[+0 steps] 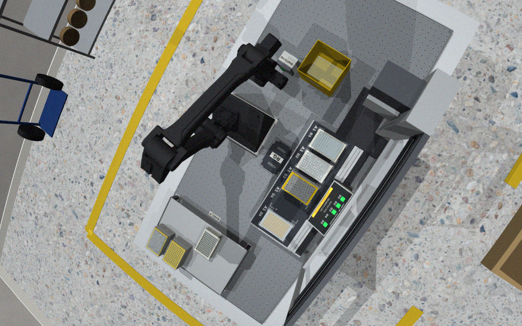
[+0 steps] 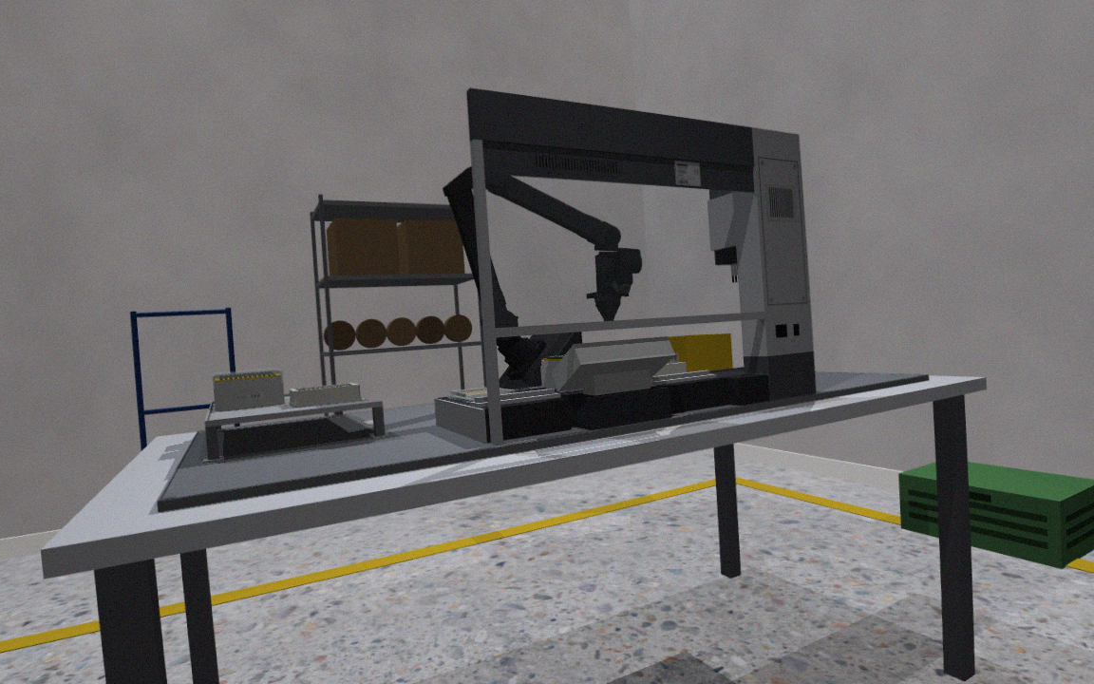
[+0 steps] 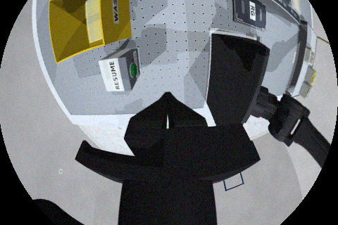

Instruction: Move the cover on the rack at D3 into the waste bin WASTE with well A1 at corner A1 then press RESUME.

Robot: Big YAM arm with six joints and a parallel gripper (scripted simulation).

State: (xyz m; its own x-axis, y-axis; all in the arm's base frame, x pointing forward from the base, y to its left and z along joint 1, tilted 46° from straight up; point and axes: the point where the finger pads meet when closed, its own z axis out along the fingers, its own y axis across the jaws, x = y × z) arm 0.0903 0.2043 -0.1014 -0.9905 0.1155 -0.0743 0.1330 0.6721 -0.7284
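The resume box lies 11 cm below my hand, 9 cm to the left of it and 1 cm ahead of it. From my hand the other things lie so: plate: 32 cm ahead, 22 cm to the right, 12 cm below; then yellow waste bin: 16 cm ahead, 14 cm to the left, 14 cm below; then clear cover: 16 cm below, 16 cm ahead, 15 cm to the left.
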